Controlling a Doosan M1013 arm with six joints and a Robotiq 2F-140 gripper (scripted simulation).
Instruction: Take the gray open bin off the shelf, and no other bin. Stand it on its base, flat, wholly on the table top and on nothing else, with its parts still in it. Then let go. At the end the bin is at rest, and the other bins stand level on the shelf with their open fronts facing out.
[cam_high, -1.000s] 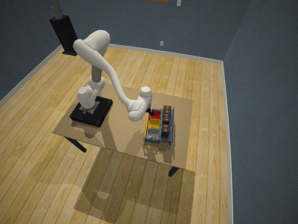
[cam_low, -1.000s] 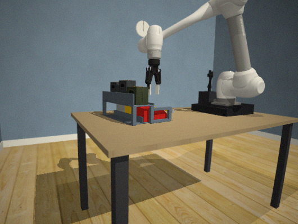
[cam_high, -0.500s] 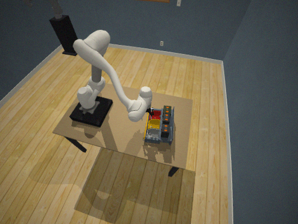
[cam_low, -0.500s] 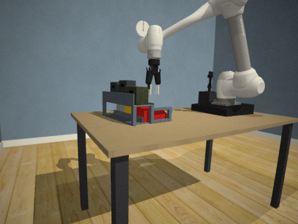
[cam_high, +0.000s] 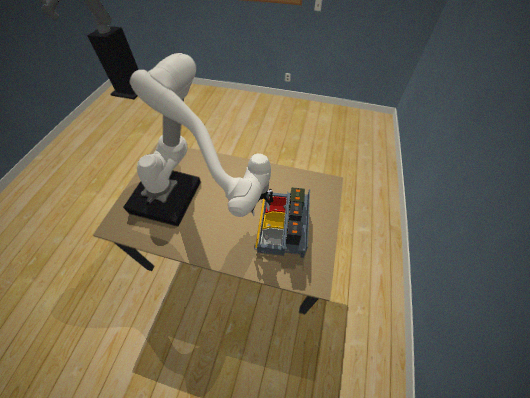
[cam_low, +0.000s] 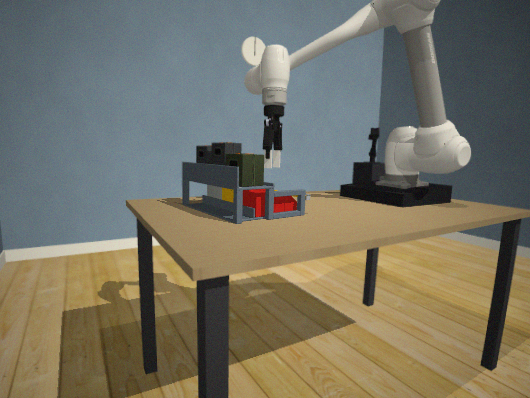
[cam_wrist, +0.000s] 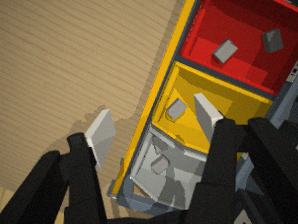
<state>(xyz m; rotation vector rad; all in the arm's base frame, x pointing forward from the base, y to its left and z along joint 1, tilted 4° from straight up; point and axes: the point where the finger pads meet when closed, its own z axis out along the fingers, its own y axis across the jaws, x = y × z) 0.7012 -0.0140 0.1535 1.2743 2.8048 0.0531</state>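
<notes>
Now: hand 110 mm above the yellow strip. The rest, counted from my hand: yellow bin (130 mm below, 100 mm ahead, 20 mm to the left); then gray open bin (130 mm below, 120 mm ahead, 90 mm to the right); then red bin (130 mm to the left, 130 mm below, 80 mm ahead).
</notes>
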